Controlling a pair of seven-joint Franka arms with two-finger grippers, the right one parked.
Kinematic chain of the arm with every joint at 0, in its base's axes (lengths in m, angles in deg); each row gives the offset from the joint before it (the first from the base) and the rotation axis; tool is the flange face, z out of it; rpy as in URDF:
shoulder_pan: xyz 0 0 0.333 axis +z
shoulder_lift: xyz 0 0 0 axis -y
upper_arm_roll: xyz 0 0 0.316 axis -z
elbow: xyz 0.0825 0 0 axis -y
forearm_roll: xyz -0.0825 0 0.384 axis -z
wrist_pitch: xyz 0 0 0 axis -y
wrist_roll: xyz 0.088 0 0 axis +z
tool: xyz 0 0 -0.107 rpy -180 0 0
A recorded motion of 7 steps. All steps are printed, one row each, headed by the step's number.
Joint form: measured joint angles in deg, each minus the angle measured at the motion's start. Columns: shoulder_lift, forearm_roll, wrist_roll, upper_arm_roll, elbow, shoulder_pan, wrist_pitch.
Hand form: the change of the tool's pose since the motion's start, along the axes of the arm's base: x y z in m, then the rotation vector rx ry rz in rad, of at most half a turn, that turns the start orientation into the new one. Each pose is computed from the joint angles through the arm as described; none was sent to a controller.
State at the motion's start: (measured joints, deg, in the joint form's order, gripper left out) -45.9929 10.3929 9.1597 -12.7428 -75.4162 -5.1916 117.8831
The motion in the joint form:
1: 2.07 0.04 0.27 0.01 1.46 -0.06 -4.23
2: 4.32 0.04 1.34 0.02 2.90 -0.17 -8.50
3: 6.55 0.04 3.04 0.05 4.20 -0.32 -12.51
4: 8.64 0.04 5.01 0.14 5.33 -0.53 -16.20
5: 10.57 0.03 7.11 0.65 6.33 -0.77 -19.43
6: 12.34 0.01 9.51 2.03 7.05 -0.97 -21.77
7: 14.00 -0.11 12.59 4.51 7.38 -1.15 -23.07
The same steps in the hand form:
1: -0.0002 -0.0038 0.0318 -0.0135 0.0118 -0.0003
2: -0.0022 -0.0081 0.0658 -0.0255 0.0220 0.0114
3: -0.0062 -0.0128 0.0989 -0.0359 0.0310 0.0329
4: -0.0116 -0.0183 0.1291 -0.0451 0.0404 0.0573
5: -0.0176 -0.0277 0.1565 -0.0563 0.0481 0.0774
6: -0.0232 -0.0440 0.1799 -0.0727 0.0502 0.0912
7: -0.0285 -0.0693 0.1996 -0.0943 0.0465 0.1014

